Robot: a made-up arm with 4 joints. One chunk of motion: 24 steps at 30 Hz.
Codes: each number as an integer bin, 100 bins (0 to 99) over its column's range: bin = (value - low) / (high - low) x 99, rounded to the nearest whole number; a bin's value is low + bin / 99 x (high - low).
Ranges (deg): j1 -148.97..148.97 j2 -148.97..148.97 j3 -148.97..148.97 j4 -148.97..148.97
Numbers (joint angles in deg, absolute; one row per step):
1: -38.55 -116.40 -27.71 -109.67
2: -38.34 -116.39 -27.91 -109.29
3: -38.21 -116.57 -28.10 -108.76
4: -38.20 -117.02 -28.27 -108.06
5: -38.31 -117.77 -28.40 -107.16
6: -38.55 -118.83 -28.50 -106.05
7: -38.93 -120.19 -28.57 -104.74
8: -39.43 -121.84 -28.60 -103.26
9: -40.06 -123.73 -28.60 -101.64
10: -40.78 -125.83 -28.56 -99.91
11: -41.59 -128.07 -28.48 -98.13
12: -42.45 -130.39 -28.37 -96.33
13: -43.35 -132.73 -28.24 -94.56
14: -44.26 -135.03 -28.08 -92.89
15: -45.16 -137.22 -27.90 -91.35
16: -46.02 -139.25 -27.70 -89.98
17: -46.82 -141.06 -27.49 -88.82
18: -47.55 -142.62 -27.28 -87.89
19: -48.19 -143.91 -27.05 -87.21
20: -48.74 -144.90 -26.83 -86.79
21: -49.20 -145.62 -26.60 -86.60
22: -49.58 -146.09 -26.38 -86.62
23: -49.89 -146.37 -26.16 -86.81
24: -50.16 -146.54 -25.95 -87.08
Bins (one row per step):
1: 37 11 40 13
2: 37 11 40 13
3: 37 11 40 13
4: 37 11 40 14
5: 37 10 40 14
6: 37 10 40 14
7: 37 10 40 15
8: 36 9 40 15
9: 36 8 40 16
10: 36 8 40 16
11: 36 7 40 17
12: 35 6 40 17
13: 35 5 40 18
14: 35 5 40 19
15: 34 4 40 19
16: 34 3 40 20
17: 34 3 40 20
18: 34 2 40 20
19: 33 2 41 21
20: 33 1 41 21
21: 33 1 41 21
22: 33 1 41 21
23: 33 1 41 21
24: 33 1 41 21

